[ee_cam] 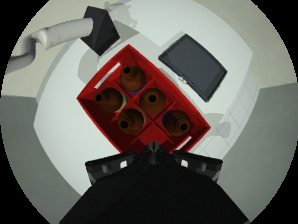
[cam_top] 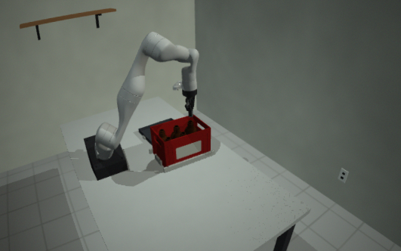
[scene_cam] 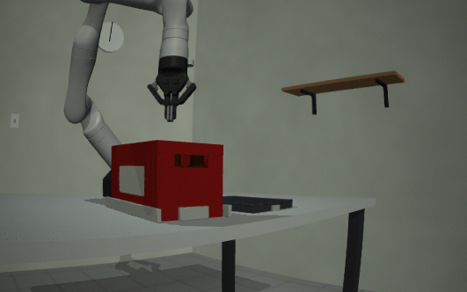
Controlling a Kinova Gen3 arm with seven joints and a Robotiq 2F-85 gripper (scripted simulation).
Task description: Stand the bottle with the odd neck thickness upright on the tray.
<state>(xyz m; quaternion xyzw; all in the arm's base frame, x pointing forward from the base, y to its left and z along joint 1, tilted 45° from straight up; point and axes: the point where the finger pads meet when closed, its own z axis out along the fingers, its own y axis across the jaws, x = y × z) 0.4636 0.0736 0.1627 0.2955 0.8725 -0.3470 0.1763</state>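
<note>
My gripper is now 160 mm above the red crate, 60 mm past it and 10 mm to the right of it. Also, from my hand: dark tray: 290 mm to the left, 240 mm below, 70 mm behind.
</note>
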